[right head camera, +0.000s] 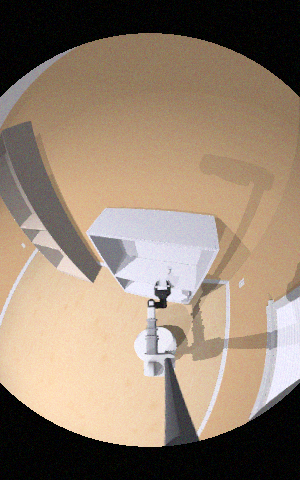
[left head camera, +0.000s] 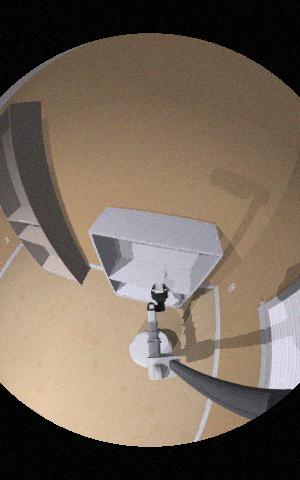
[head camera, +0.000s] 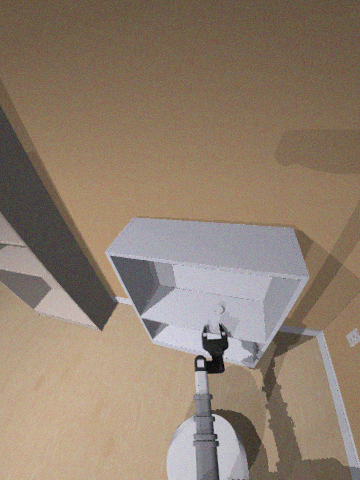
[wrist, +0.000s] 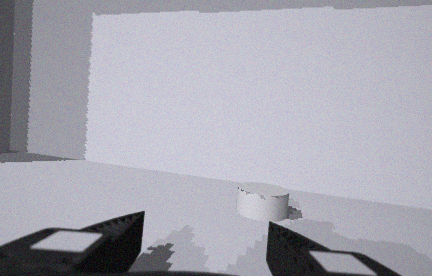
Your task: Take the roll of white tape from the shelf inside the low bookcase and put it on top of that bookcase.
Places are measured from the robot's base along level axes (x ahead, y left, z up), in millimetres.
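Pixels of known places: gripper, fingertip midpoint: (right head camera: 161, 280) (left head camera: 157, 284) (head camera: 212, 324) (wrist: 205, 236).
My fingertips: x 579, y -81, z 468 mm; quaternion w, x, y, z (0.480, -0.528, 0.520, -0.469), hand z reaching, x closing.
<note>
For each thing: its middle in the pictures, then the offset to it from my fingertips. "*": a spot on its surface instead.
- white tape, body centre: (wrist: 262, 200) (head camera: 219, 310) (right head camera: 166, 271) (left head camera: 162, 274) dx +91, dy -52, dz +0 mm
- low bookcase, surface spot: (head camera: 215, 247) (right head camera: 160, 227) * dx +60, dy -10, dz +564 mm
The roll of white tape (head camera: 220, 309) (left head camera: 164, 274) (right head camera: 169, 270) (wrist: 262, 206) lies flat on the shelf inside the low bookcase (head camera: 215, 247) (left head camera: 160, 230) (right head camera: 155, 227), towards the back panel. My gripper (head camera: 214, 326) (left head camera: 159, 286) (right head camera: 162, 283) (wrist: 205, 236) is open and empty, at the bookcase's open front. In the wrist view the tape stands beyond the fingertips and right of their middle, nearly in line with the right finger, with a gap between them. The bookcase top shows in the head views with no tape on it.
A tall dark-sided shelf unit (head camera: 55, 230) (left head camera: 42, 175) (right head camera: 45, 190) stands left of the low bookcase. The bookcase's side walls and top board enclose the space around the gripper. A white skirting board (head camera: 334, 375) runs along the wall at the right.
</note>
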